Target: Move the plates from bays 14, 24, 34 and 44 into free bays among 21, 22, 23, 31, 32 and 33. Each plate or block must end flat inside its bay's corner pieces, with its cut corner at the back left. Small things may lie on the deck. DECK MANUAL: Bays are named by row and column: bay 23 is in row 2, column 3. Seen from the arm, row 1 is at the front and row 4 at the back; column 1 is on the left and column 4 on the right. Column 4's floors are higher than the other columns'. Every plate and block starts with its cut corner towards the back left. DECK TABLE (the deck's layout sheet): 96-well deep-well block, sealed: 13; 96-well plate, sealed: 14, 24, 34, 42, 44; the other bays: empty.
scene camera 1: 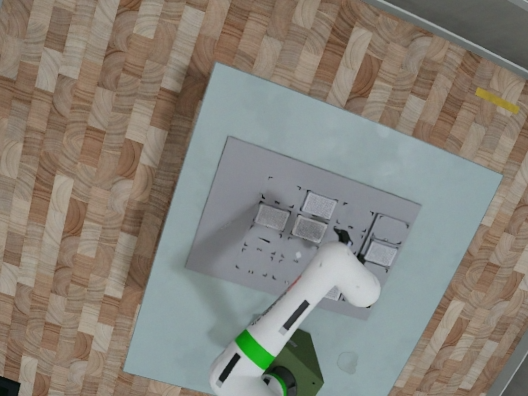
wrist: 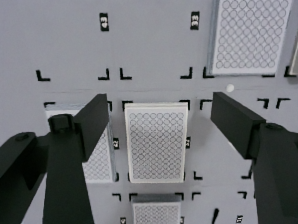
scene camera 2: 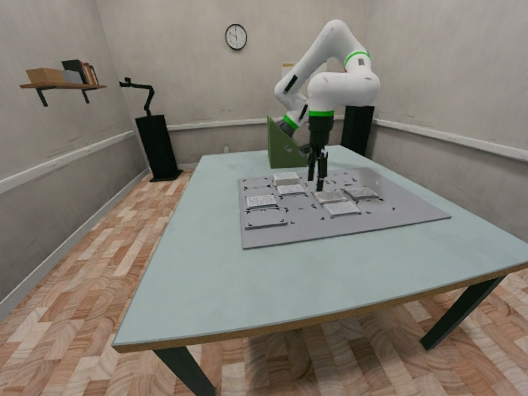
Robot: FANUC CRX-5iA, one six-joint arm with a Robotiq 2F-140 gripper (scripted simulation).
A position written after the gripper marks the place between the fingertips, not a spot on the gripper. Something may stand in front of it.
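The gripper [scene camera 2: 314, 185] is visible, and the wrist view [wrist: 159, 106] shows the gripper too.
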